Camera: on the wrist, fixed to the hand. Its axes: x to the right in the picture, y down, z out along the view.
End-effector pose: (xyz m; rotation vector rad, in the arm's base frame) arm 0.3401 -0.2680 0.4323 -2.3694 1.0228 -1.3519
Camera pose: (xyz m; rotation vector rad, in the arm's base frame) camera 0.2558 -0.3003 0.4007 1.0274 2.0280 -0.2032
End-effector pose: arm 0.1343 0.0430 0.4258 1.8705 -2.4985 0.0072
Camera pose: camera 0.0675 0.0921 0.4736 -2.2061 -1.7748 0.4680
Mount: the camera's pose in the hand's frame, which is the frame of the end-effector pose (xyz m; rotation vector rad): -0.0274 0.0783 -0.0477 0.1196 0.6167 3.0050
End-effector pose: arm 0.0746 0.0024 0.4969 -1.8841 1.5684 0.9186
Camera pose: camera 0.0033 -0.0316 0.5509 -1.2160 -1.9273 -0.2599
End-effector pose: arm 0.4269 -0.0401 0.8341 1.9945 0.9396 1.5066
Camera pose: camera 0.3956 -0.1139 0.8864 -0.5958 1.4455 -0.8730
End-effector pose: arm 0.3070 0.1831 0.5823 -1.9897 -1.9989 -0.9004
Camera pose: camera 0.3706 0.1285 0.6285 -1.5193 1.5676 -0.0754
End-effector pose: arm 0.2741 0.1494 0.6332 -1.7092 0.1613 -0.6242
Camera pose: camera 0.2456 0.1009 0.5558 0.3182 2.2261 1.1584
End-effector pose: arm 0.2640 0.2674 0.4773 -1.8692 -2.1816 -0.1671
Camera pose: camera 0.3506 0.2419 0.5091 -2.0327 1.7191 0.0730
